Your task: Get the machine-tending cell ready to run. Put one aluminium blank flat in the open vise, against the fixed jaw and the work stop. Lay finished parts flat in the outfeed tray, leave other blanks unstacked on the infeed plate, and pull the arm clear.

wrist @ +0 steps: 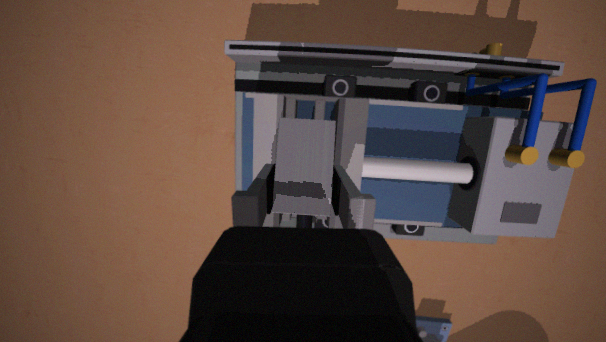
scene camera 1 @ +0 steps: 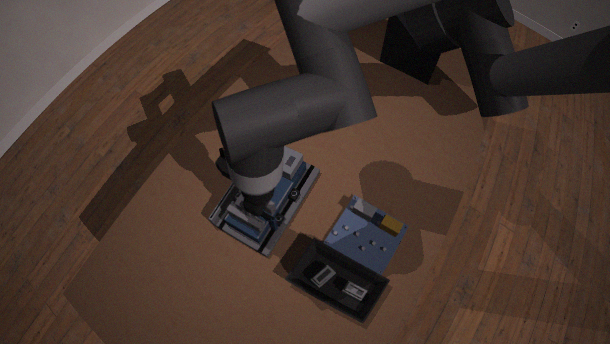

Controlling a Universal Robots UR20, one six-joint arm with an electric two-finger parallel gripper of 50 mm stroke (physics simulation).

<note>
I see my gripper, a black outfeed tray, a moving jaw and a grey cylinder block.
</note>
